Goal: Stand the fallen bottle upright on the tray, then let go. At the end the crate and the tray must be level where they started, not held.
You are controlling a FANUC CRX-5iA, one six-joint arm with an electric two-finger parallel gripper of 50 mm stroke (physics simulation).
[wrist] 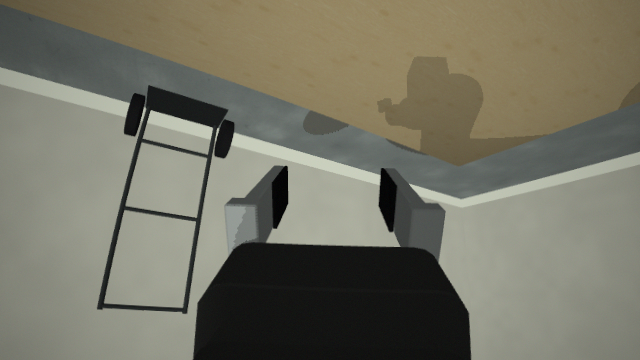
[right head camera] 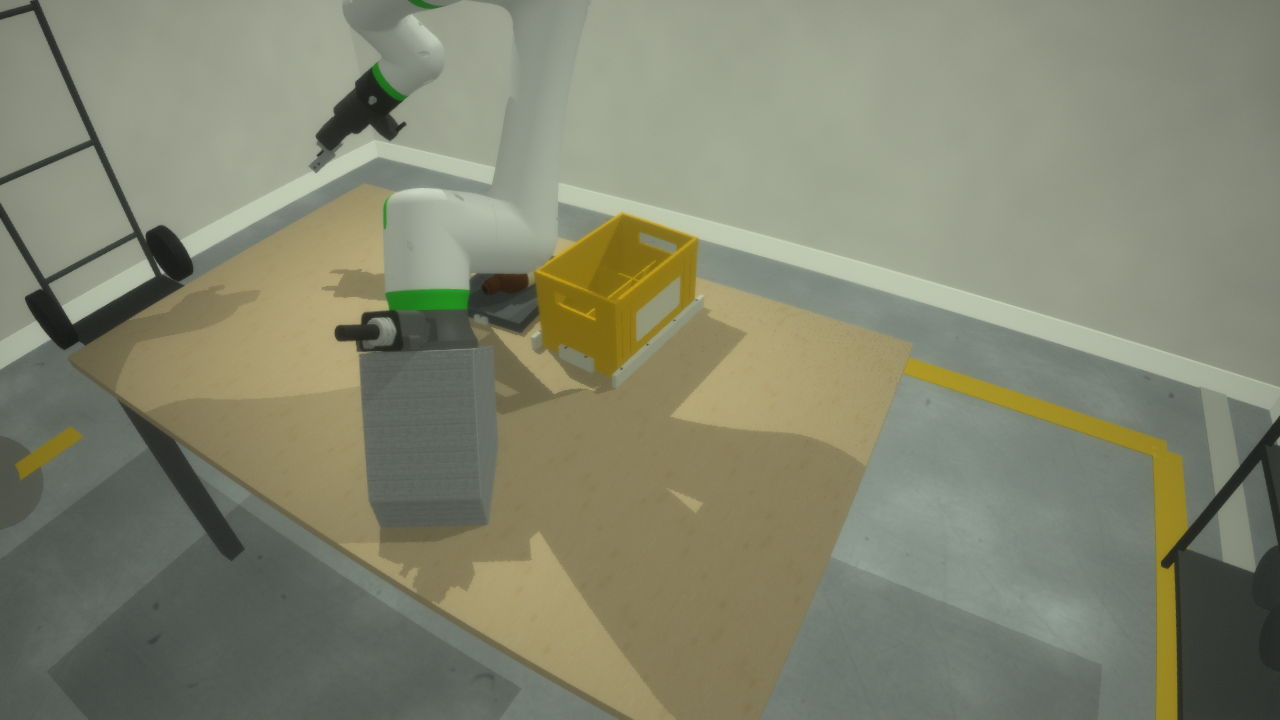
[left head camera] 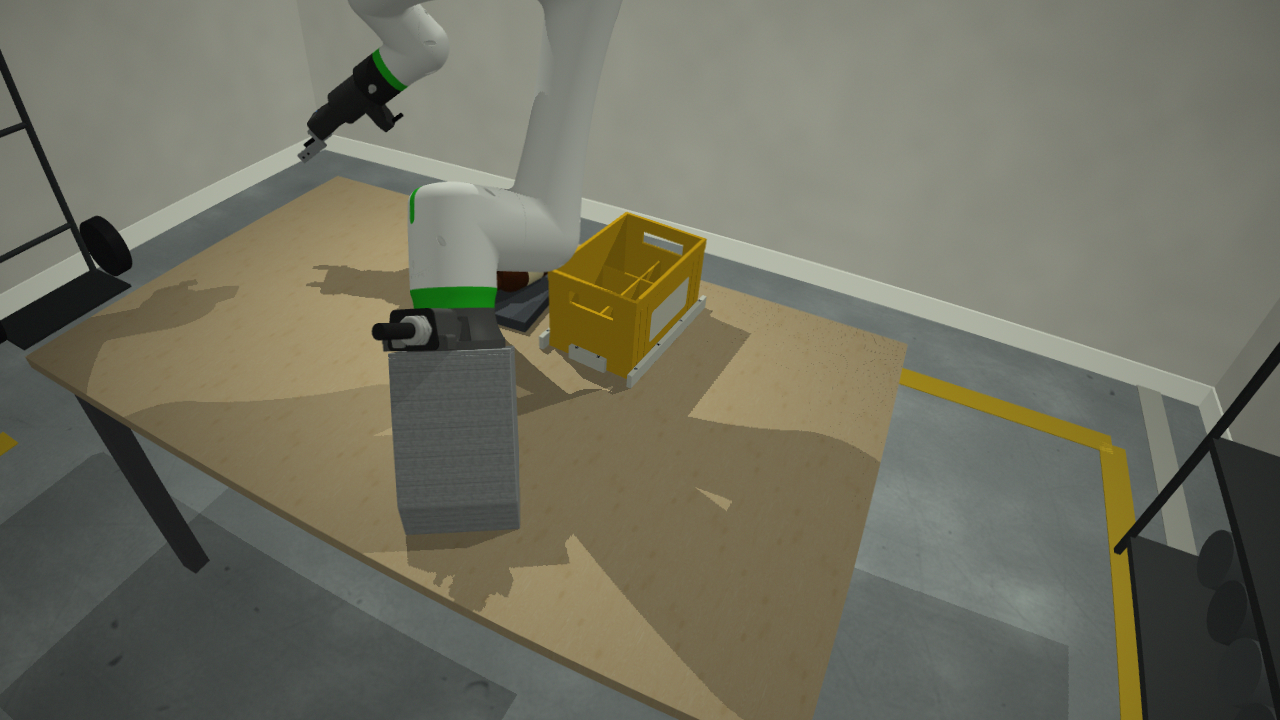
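Pixels of known places: gripper, fingertip midpoint: (wrist: 333, 186) (right head camera: 316, 163) (left head camera: 304, 153); arm's base, link origin: (right head camera: 430, 349) (left head camera: 456, 349).
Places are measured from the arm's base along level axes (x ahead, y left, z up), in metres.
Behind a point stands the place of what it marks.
Observation:
A brown bottle (left head camera: 512, 281) {y 0.156, x 0.363, z -0.138 m} (right head camera: 506, 283) {y 0.165, x 0.356, z -0.138 m} lies on its side on the dark grey tray (left head camera: 523, 315) {y 0.104, x 0.323, z -0.181 m} (right head camera: 512, 317) {y 0.118, x 0.311, z -0.181 m}. The robot arm hides part of both. The yellow crate (left head camera: 590, 323) {y -0.083, x 0.269, z -0.093 m} (right head camera: 580, 323) {y -0.093, x 0.268, z -0.088 m} stands upright and level close beside the tray, within pale rails on the table. My gripper (left head camera: 307, 155) {y 0.635, x 0.288, z 0.069 m} (right head camera: 316, 164) {y 0.635, x 0.288, z 0.069 m} (wrist: 333, 186) {y 0.635, x 0.288, z 0.069 m} is open and empty, high above the far left end of the table, well away from the bottle. Bottle, tray and crate do not show in the wrist view.
The arm's grey pedestal (left head camera: 454, 438) {y -0.081, x -0.117, z -0.046 m} (right head camera: 427, 434) {y -0.089, x -0.110, z -0.045 m} stands on the wooden table (left head camera: 626, 483) {y -0.280, x 0.040, z -0.187 m} (right head camera: 590, 483) {y -0.270, x 0.033, z -0.187 m}, in front of the tray. A black hand truck (left head camera: 64, 304) (right head camera: 129, 308) (wrist: 186, 107) stands on the floor beyond the table's left end. A dark cart is at the far right.

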